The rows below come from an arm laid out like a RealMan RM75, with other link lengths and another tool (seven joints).
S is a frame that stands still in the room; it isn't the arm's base.
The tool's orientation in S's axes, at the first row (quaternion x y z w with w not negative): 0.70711 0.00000 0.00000 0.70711
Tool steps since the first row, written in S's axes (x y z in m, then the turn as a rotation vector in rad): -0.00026 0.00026 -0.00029 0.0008 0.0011 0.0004; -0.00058 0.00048 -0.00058 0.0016 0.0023 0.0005; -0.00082 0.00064 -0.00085 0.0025 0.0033 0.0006; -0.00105 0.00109 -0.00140 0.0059 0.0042 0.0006; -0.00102 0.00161 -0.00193 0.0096 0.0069 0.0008; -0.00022 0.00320 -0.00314 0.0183 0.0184 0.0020; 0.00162 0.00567 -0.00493 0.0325 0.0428 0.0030; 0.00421 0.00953 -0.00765 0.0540 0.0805 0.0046; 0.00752 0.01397 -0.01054 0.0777 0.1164 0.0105; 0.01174 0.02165 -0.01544 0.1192 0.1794 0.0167; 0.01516 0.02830 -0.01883 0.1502 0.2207 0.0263
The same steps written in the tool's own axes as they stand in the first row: -0.00026 -0.00029 -0.00026 0.0008 0.0004 -0.0011; -0.00058 -0.00058 -0.00048 0.0016 0.0005 -0.0023; -0.00082 -0.00085 -0.00064 0.0025 0.0006 -0.0033; -0.00105 -0.00140 -0.00109 0.0059 0.0006 -0.0042; -0.00102 -0.00193 -0.00161 0.0096 0.0008 -0.0069; -0.00022 -0.00314 -0.00320 0.0183 0.0020 -0.0184; 0.00162 -0.00493 -0.00567 0.0325 0.0030 -0.0428; 0.00421 -0.00765 -0.00953 0.0540 0.0046 -0.0805; 0.00752 -0.01054 -0.01397 0.0777 0.0105 -0.1164; 0.01174 -0.01544 -0.02165 0.1192 0.0167 -0.1794; 0.01516 -0.01883 -0.02830 0.1502 0.0263 -0.2207
